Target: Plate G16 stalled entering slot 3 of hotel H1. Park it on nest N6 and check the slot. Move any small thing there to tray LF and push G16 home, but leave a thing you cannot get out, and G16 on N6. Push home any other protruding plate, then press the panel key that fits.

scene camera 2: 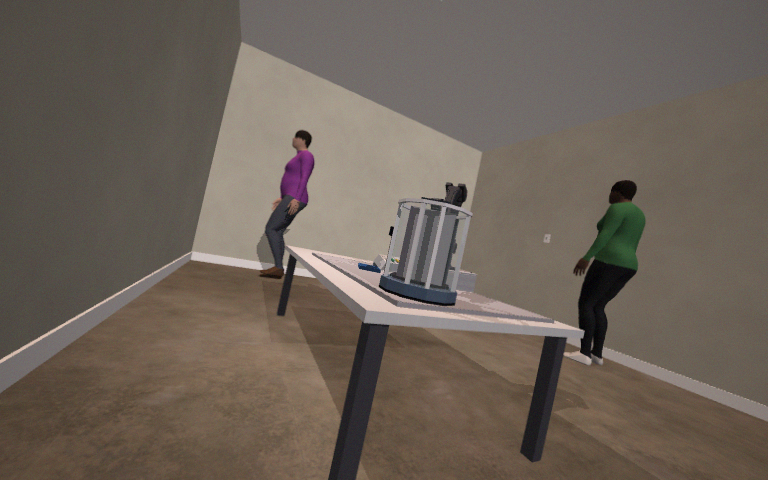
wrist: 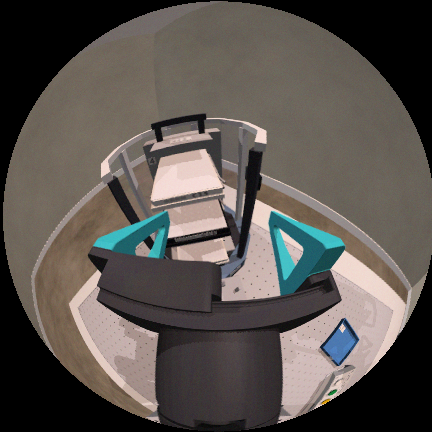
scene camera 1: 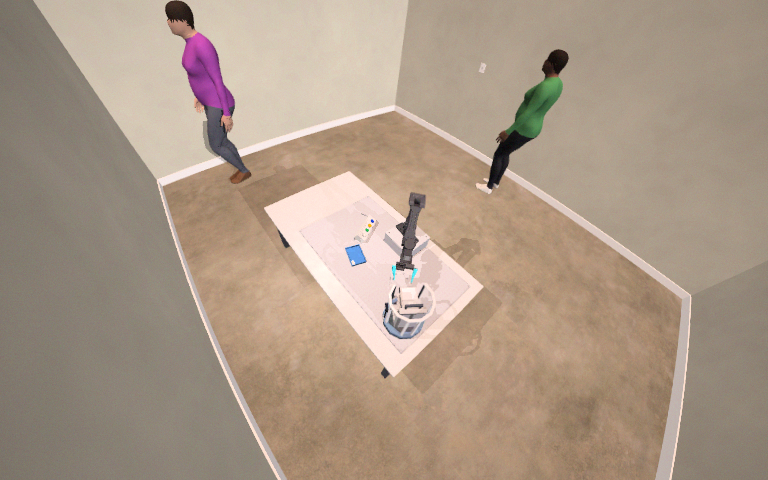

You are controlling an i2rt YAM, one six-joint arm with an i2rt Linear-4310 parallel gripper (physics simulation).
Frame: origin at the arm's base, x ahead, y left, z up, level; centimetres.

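Seen in the pictures: gripper, fingertip midpoint: (wrist: 218, 216) (scene camera 1: 402, 281).
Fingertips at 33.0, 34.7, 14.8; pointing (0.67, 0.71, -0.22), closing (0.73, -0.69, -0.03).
Note:
Offsets run from my fingertips to a thing's top centre, as dx, dy, dz. Level surfaces: height alone.
Hotel H1 (scene camera 1: 403, 333) (scene camera 2: 419, 289) (wrist: 250, 200) is a round cage with a blue base and white top ring. In the wrist view, white plate C15 {+2.6, +10.1, +0.2} (wrist: 187, 177) sits high in its stack. Below it is a white-topped plate with a black front edge {+1.5, +7.9, -3.9} (wrist: 200, 236), its label too small to read. A lower pale plate {+1.3, +7.8, -12.1} (wrist: 200, 251) shows under that. My gripper (scene camera 1: 403, 278) (wrist: 218, 216) is open and empty, in front of the stack, its teal fingers wide apart. Slot 3's inside is hidden. I cannot make out nest N6. The blue tray {+5.3, -42.2, -22.3} (scene camera 1: 355, 254) (scene camera 2: 368, 267) (wrist: 340, 345) lies on the mat.
The key panel {-11.7, -57.1, -15.7} (scene camera 1: 362, 235) with green, yellow and blue keys stands near the tray. A grey box (scene camera 1: 394, 242) (scene camera 2: 466, 281) stands beside the arm. Dark front posts of the hotel flank the plates. Two people (scene camera 1: 206, 73) (scene camera 1: 540, 107) stand away from the table {dz -25.3} (scene camera 1: 308, 203).

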